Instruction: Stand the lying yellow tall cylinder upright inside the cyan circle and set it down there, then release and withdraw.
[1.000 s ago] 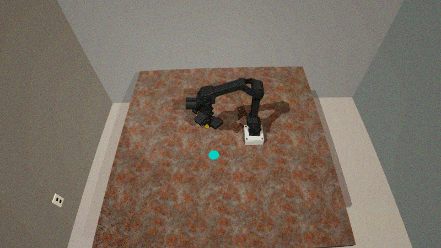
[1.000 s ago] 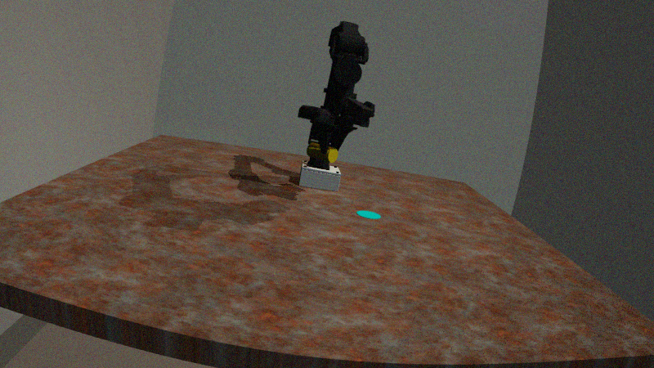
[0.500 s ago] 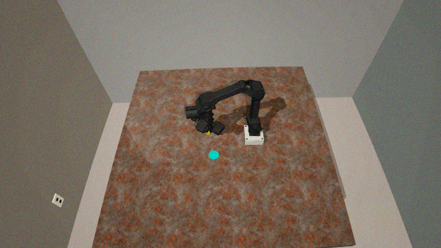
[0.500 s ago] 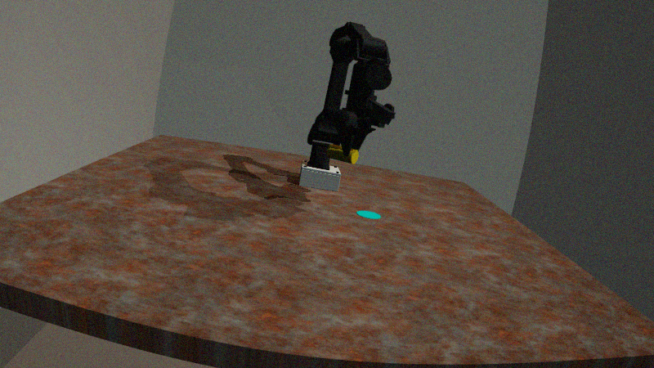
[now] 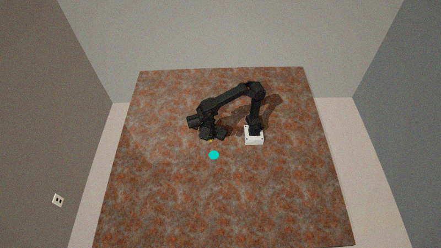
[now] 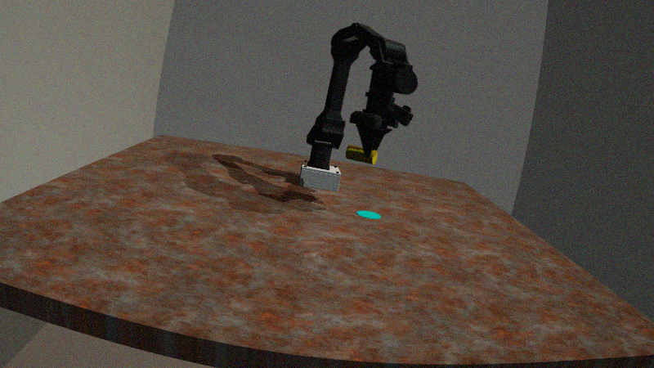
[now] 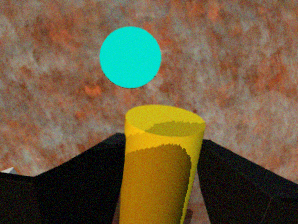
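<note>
My gripper tip is 1 cm past the cyan circle, 3 cm to the right of it and 14 cm above it. The rest, counted from my gripper tip: yellow tall cylinder (1 cm behind, 2 cm to the right).
</note>
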